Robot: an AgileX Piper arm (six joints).
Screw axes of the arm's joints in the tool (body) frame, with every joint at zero. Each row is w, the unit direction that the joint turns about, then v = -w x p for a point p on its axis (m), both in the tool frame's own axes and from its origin. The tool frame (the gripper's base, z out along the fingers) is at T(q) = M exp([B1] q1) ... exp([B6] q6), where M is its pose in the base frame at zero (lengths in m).
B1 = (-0.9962, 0, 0.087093, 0.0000, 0.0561, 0.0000)
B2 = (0, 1, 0, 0.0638, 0.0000, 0.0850)
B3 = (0, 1, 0, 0.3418, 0.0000, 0.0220)
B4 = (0, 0, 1, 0.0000, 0.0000, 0.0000)
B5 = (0, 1, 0, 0.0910, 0.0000, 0.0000)
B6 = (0, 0, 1, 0.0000, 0.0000, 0.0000)
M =
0.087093 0 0.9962 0.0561
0 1 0 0.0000
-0.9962 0 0.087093 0.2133
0 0 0 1
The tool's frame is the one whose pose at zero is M.
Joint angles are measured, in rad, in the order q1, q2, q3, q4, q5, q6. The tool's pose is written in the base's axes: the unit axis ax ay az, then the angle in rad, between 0 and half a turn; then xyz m. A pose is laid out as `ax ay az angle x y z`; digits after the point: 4 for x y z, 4 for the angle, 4 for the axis.
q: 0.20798, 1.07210, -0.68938, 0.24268, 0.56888, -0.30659
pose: -0.1773 0.9805 0.0847 2.4314 0.1977 0.0538 0.2697
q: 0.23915, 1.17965, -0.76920, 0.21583, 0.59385, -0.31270
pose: -0.2047 0.9757 0.0781 2.4856 0.2193 0.0647 0.2689
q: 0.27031, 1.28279, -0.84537, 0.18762, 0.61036, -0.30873
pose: -0.2269 0.9713 0.0718 2.5313 0.2405 0.0767 0.2657
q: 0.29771, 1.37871, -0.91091, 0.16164, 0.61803, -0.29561
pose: -0.2415 0.9681 0.0664 2.5715 0.2599 0.0886 0.2591
